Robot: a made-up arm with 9 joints. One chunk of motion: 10 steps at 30 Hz.
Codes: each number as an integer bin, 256 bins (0 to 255) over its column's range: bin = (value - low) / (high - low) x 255, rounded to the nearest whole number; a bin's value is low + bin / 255 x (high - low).
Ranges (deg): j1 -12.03..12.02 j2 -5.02..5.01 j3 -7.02..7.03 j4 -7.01..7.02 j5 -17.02..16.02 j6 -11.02..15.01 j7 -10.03..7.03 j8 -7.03..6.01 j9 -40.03..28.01
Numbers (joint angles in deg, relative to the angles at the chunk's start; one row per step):
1: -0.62 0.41 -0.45 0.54 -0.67 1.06 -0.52 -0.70 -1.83
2: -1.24 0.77 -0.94 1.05 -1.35 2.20 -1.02 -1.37 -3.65
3: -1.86 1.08 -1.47 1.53 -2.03 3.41 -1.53 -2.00 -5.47
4: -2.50 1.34 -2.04 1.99 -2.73 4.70 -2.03 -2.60 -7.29
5: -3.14 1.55 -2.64 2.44 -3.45 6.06 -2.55 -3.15 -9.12
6: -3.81 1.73 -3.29 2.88 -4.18 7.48 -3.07 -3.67 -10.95
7: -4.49 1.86 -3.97 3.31 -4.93 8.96 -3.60 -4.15 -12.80
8: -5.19 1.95 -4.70 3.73 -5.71 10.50 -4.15 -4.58 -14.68
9: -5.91 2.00 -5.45 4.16 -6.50 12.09 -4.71 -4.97 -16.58
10: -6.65 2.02 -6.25 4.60 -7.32 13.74 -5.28 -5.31 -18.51
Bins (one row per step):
1: 121 138 119 137 126 118 142 124 143
2: 114 147 110 146 121 130 135 111 136
3: 108 155 101 155 116 141 127 98 130
4: 101 162 90 164 110 154 120 87 123
5: 94 167 79 172 105 167 112 76 116
6: 87 172 68 180 99 181 104 66 109
7: 80 175 55 188 93 196 96 56 102
8: 73 177 42 195 87 211 88 48 95
9: 65 178 28 203 81 226 80 40 88
10: 57 179 14 211 75 243 71 34 81

